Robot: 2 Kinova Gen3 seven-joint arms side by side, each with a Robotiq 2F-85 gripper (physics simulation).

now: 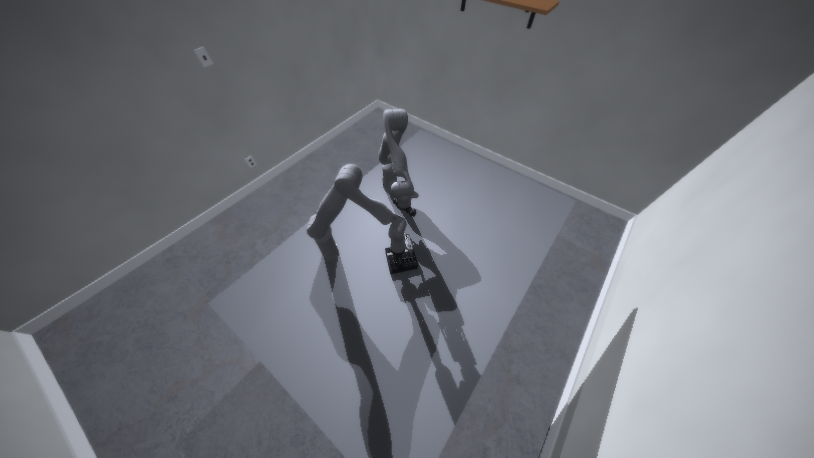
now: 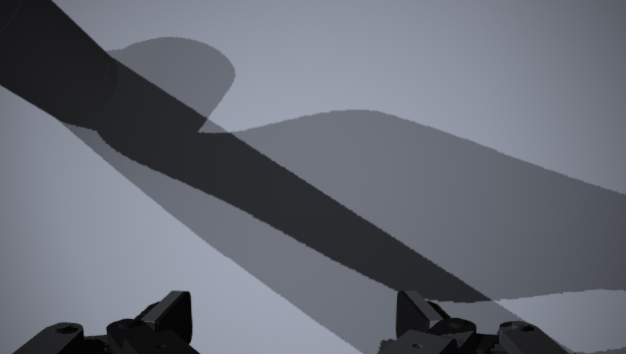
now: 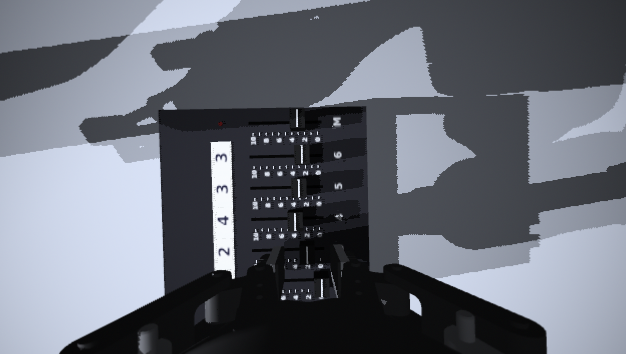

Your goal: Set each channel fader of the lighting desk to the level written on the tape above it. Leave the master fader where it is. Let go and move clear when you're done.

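Where they show: left gripper, fingertip midpoint: point(image 1: 404, 211) point(image 2: 294, 315); right gripper, fingertip midpoint: point(image 1: 397, 260) point(image 3: 307, 259); left arm's base, link origin: point(image 1: 390, 187) point(image 2: 83, 86); right arm's base, link origin: point(image 1: 331, 253).
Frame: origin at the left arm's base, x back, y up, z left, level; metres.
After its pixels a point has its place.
The black lighting desk point(image 1: 403, 267) @(x -0.506, y 0.053, z -0.414 m) point(image 3: 187, 200) @(x -0.414, y 0.055, z -0.328 m) lies under my right gripper point(image 1: 400, 254) @(x -0.459, y 0.063, z -0.409 m) point(image 3: 307, 259) @(x -0.459, y 0.063, z -0.409 m), which is open, its fingers on either side of the channel 3 fader point(image 3: 306, 254) @(x -0.462, y 0.068, z -0.404 m). That fader reads about 2, under tape 2. The channel 4 fader point(image 3: 295, 221) @(x -0.469, y 0.068, z -0.382 m) is near 4, tape 4. The channel 5 fader point(image 3: 298, 188) @(x -0.483, y 0.068, z -0.366 m) and channel 6 fader point(image 3: 301, 154) @(x -0.497, y 0.068, z -0.349 m) are near 3, tape 3 each. The master fader point(image 3: 297, 119) @(x -0.508, y 0.068, z -0.329 m) is near 3. A further fader point(image 3: 321, 287) @(x -0.457, y 0.068, z -0.427 m) sits near 0; its tape is hidden. My left gripper point(image 1: 410, 211) @(x -0.302, y 0.160, z -0.179 m) point(image 2: 294, 315) @(x -0.302, y 0.160, z -0.179 m) is open, away from the desk.
The white tape strip point(image 3: 222, 205) @(x -0.432, y 0.055, z -0.345 m) runs along the desk, its lower end hidden by the right gripper. The desk lies on a large pale floor area point(image 1: 500, 239) @(x -0.800, y 0.000, z 0.148 m). Shadows of the arms cross it. An orange bench point(image 1: 526, 4) shows at the top edge.
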